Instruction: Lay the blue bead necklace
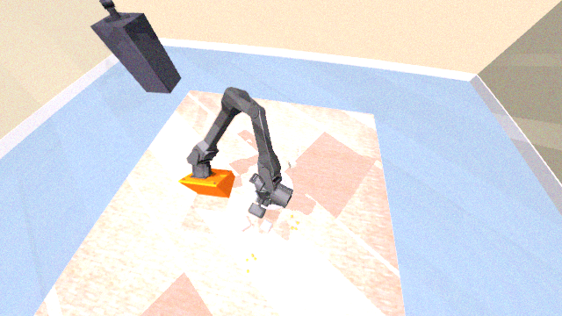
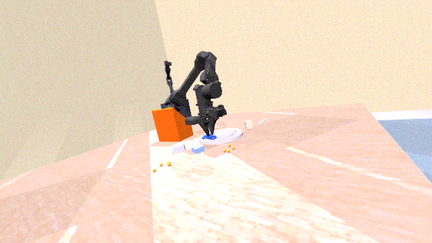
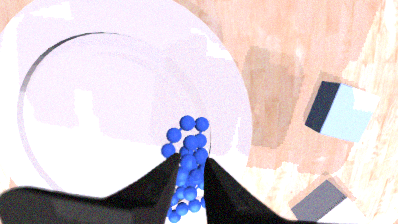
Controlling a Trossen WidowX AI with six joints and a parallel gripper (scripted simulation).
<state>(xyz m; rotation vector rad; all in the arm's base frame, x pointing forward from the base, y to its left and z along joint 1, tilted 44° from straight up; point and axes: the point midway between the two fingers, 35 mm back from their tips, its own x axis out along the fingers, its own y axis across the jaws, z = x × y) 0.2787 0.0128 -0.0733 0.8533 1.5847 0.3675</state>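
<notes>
My gripper tip is now 60 mm to the right of the round white bead board, 20 mm short of it and 20 mm above it. The rest, counted from my gripper tip: white block 110 mm to the right, 90 mm behind, 10 mm below; then light blue cube 110 mm to the right, 20 mm below, 10 mm ahead; then beige cube 190 mm to the left, 100 mm ahead, 10 mm below.
</notes>
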